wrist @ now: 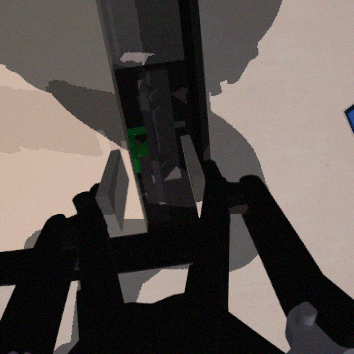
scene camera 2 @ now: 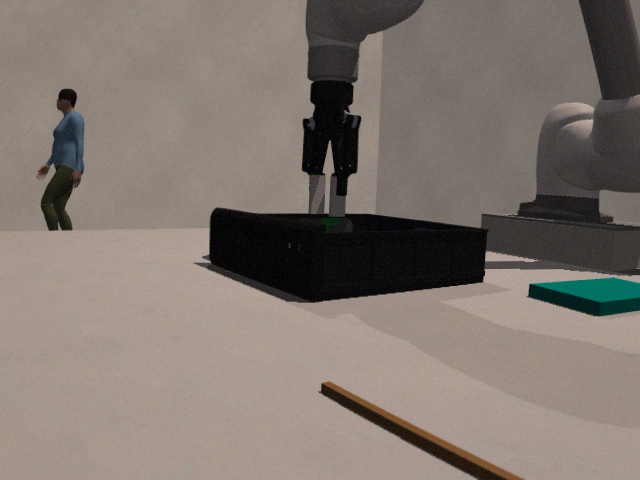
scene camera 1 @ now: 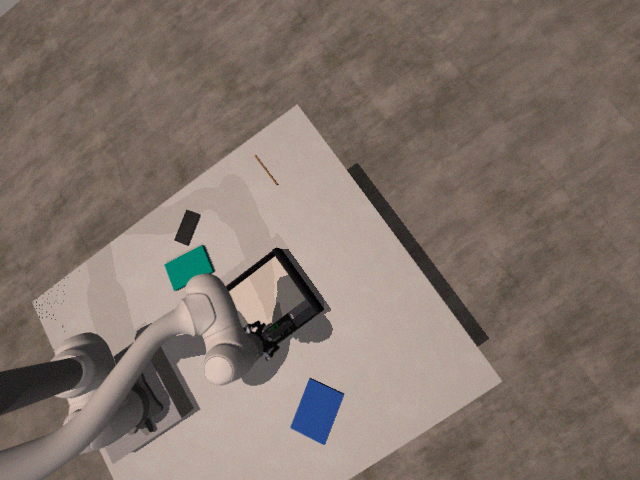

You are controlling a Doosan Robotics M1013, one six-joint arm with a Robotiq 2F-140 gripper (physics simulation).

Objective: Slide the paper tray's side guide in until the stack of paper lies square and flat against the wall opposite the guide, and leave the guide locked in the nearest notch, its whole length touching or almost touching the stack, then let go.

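Frame: origin at the arm's base, x back, y right, z up, level; metres.
Seen in the pictures: gripper, between the fingertips: (wrist: 153, 158) (scene camera 2: 326, 215) (scene camera 1: 273, 331); arm's base, origin of its link: (scene camera 2: 565, 219) (scene camera 1: 136, 402).
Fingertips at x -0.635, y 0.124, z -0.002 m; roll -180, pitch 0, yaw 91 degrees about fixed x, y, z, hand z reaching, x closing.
Pixels of each thing's middle, then the offset from my fingertips to it. "spot": a spot on its surface instead.
- black paper tray, middle of its body: (wrist: 35, 126) (scene camera 2: 346, 243) (scene camera 1: 267, 303) dx -0.038, dy -0.104, dz -0.037 m
- pale paper stack, middle of its body: (wrist: 17, 132) (scene camera 1: 263, 297) dx -0.032, dy -0.133, dz -0.054 m
- green part, a spot on its surface: (wrist: 139, 145) (scene camera 2: 326, 225) (scene camera 1: 274, 327) spot: dx -0.007, dy -0.011, dz -0.018 m
- teal block, middle of its body: (scene camera 2: 607, 294) (scene camera 1: 189, 268) dx +0.166, dy -0.451, dz -0.076 m
- small black block, middle of its body: (scene camera 1: 187, 227) dx +0.069, dy -0.607, dz -0.081 m
- blue block, middle of its body: (scene camera 1: 317, 411) dx +0.077, dy +0.347, dz -0.081 m
- thin brown stick, middle of its body: (scene camera 2: 410, 432) (scene camera 1: 266, 169) dx -0.371, dy -0.572, dz -0.081 m
The black paper tray (scene camera 1: 300, 279) (scene camera 2: 263, 258) (wrist: 201, 75) stands on the table. The pale paper stack (scene camera 1: 253, 295) (wrist: 30, 185) lies inside, partly in shadow. The dark side guide, with a green part (scene camera 1: 275, 327) (scene camera 2: 330, 223) (wrist: 139, 145), runs beside the stack's edge; any small gap is hard to tell. The stack's contact with the opposite wall is hidden by the arm. My gripper (scene camera 1: 266, 338) (scene camera 2: 326, 209) (wrist: 153, 158) is partly open and empty, its tips near rim height. In the wrist view its pads stand on either side of the guide, not visibly touching it.
A teal block (scene camera 1: 188, 267) (scene camera 2: 594, 291) and a small black block (scene camera 1: 187, 227) lie beside the tray. A blue block (scene camera 1: 316, 411) (wrist: 351, 119) lies on the guide's side. A thin brown stick (scene camera 1: 266, 169) (scene camera 2: 413, 431) lies farther off. A person (scene camera 2: 67, 139) stands in the background.
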